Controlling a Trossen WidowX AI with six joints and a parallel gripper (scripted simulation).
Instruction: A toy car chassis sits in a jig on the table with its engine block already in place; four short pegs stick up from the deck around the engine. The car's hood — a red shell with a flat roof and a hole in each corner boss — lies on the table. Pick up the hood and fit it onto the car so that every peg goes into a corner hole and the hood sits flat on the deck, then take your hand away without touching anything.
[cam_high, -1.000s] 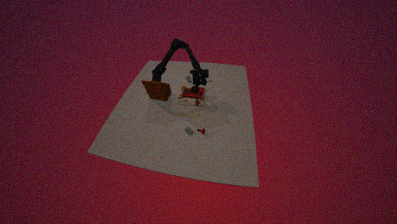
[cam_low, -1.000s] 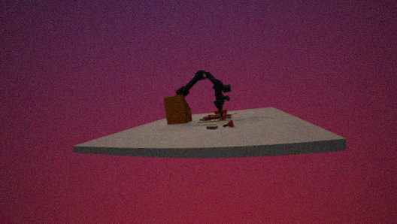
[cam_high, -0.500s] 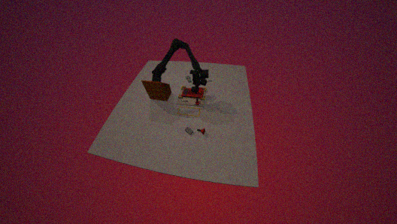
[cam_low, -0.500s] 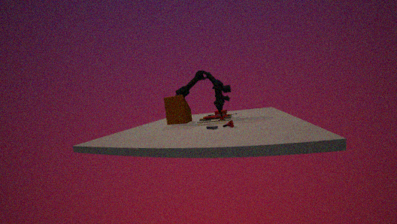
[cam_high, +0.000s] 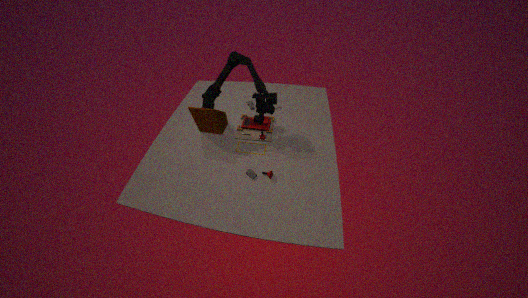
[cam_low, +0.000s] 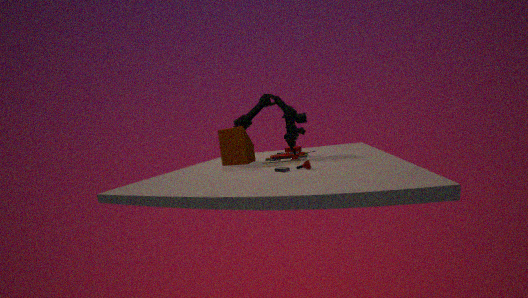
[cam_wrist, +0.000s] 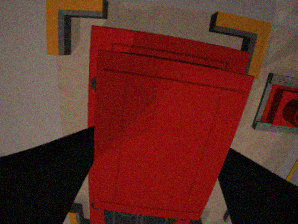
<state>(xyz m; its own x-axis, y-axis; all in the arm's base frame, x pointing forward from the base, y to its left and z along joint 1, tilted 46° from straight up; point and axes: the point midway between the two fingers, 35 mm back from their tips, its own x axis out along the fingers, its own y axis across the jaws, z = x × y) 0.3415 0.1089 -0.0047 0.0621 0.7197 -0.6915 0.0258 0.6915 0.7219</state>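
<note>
Right now the red hood is 1 cm above my gripper tip. Round my gripper tip: pale jig 4 cm below, 4 cm behind, 1 cm to the right.
</note>
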